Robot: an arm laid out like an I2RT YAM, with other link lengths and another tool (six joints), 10 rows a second.
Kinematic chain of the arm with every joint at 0, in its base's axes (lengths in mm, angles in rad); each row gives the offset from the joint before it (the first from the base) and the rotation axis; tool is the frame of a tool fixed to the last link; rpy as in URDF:
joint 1: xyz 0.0 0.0 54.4 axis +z
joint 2: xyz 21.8 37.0 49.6 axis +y
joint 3: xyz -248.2 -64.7 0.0 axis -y
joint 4: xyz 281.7 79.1 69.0 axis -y
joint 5: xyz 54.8 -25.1 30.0 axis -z
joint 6: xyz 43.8 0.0 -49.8 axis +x
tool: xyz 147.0 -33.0 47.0 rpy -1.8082 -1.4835 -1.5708
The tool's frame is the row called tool.
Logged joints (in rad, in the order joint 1, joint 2, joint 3, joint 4, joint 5, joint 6), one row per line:
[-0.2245, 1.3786, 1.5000, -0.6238, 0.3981, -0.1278]
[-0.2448, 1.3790, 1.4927, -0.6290, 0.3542, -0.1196]
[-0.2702, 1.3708, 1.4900, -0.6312, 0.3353, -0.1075]
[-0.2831, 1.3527, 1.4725, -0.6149, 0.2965, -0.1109]
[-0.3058, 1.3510, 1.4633, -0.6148, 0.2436, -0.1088]
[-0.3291, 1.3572, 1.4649, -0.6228, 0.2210, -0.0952]
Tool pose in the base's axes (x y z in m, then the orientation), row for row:
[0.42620, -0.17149, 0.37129, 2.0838, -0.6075, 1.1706]
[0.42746, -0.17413, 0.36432, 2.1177, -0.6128, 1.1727]
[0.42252, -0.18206, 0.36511, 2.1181, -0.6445, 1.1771]
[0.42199, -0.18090, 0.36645, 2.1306, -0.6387, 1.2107]
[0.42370, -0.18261, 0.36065, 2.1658, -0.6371, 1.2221]
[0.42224, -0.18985, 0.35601, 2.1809, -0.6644, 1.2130]
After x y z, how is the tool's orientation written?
As a rotation vector, in radians.
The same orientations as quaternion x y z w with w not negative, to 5 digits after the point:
[0.79724, -0.23242, 0.44786, 0.33137]
[0.80441, -0.23277, 0.44545, 0.31671]
[0.80262, -0.24422, 0.44604, 0.31179]
[0.80260, -0.24060, 0.45607, 0.29990]
[0.80910, -0.23801, 0.45655, 0.28330]
[0.81172, -0.24729, 0.45147, 0.27594]

